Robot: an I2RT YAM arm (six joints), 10 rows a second.
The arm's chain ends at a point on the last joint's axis. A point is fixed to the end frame.
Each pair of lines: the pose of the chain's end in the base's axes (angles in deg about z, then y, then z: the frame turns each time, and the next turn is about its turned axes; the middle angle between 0 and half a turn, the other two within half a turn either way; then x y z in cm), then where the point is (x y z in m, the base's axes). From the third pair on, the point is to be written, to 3 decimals.
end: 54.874 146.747 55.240 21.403 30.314 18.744
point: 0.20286 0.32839 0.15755
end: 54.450 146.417 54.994 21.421 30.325 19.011
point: 0.20330 0.32864 0.16024
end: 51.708 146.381 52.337 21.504 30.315 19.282
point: 0.205 0.328 0.162
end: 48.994 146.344 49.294 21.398 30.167 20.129
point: 0.205 0.326 0.170
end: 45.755 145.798 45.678 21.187 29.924 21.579
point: 0.204 0.323 0.184
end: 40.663 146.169 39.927 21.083 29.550 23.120
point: 0.204 0.318 0.198
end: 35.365 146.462 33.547 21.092 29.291 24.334
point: 0.205 0.314 0.209
